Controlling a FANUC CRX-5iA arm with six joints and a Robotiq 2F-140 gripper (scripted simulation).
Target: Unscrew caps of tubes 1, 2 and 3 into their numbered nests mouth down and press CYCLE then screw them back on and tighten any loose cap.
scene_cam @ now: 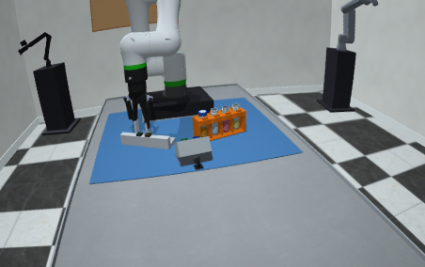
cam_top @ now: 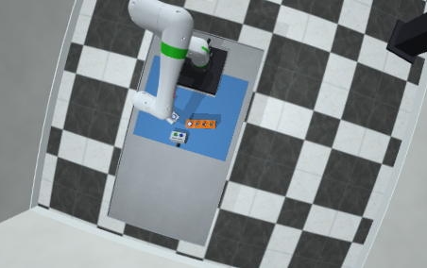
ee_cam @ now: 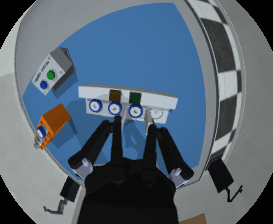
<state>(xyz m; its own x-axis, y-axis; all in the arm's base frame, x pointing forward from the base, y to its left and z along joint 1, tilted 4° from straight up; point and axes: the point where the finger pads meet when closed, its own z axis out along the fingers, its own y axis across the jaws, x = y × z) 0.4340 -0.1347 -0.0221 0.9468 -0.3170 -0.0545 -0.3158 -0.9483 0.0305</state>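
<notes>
The blue key lies 220 mm to the left of my hand, 140 mm ahead of it and 10 mm above it. Also, from my hand: green key (180 mm to the left, 150 mm ahead, 10 mm above); small grey key desk (200 mm to the left, 160 mm ahead).
</notes>
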